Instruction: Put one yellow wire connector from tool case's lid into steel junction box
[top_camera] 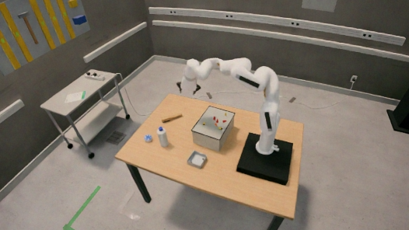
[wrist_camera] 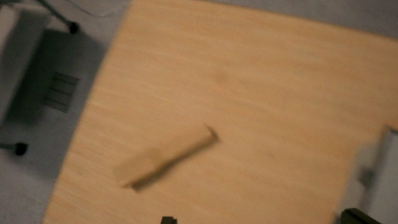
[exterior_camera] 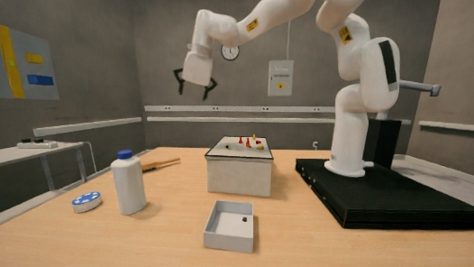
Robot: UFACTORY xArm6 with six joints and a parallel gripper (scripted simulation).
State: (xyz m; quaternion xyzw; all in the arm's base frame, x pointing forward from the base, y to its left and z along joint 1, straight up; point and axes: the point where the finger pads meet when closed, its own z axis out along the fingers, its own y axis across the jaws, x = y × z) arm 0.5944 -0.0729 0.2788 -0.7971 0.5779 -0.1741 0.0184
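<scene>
The yellow wire connector is 26 cm behind my hand, 19 cm below it and 7 cm to the right of it. From my hand the other things lie so: tool case 24 cm below, 20 cm behind, 2 cm to the left; then white bottle 25 cm below, 24 cm to the left, 11 cm ahead.
</scene>
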